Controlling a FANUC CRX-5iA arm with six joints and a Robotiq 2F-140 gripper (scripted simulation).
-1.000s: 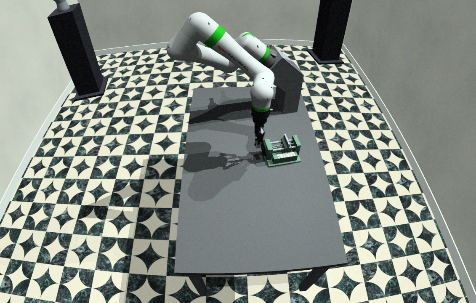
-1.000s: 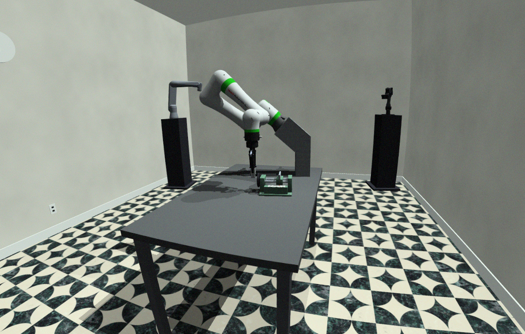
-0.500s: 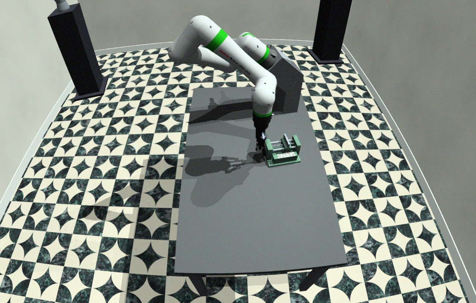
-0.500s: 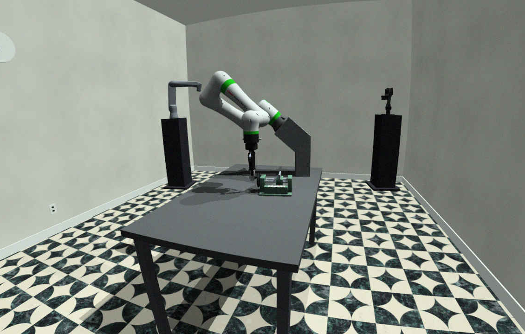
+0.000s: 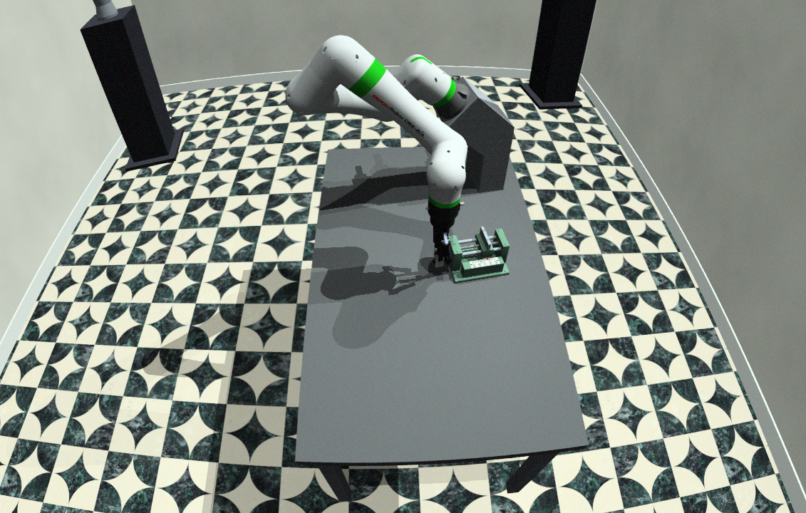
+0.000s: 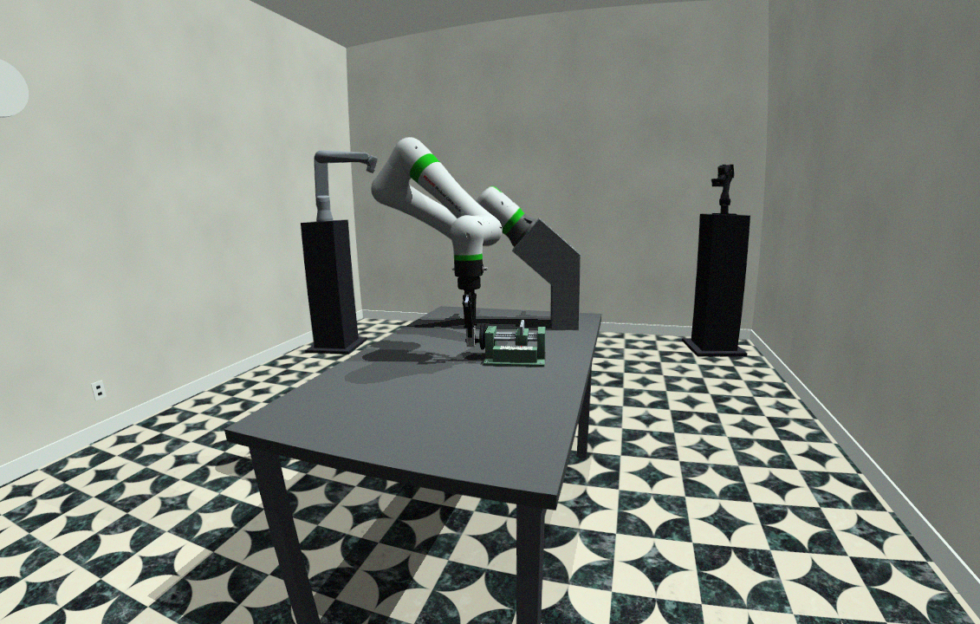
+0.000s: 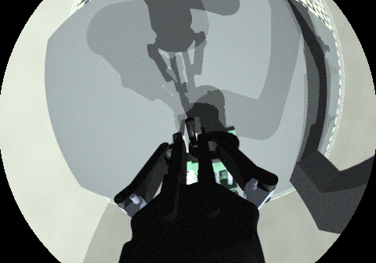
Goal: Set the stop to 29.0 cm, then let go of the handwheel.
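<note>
The black handwheel is 1 cm behind my hand, 2 cm to the left of it and 1 cm below it. Also, from my hand: green stop fixture 2 cm behind, 17 cm to the left, 1 cm above.
</note>
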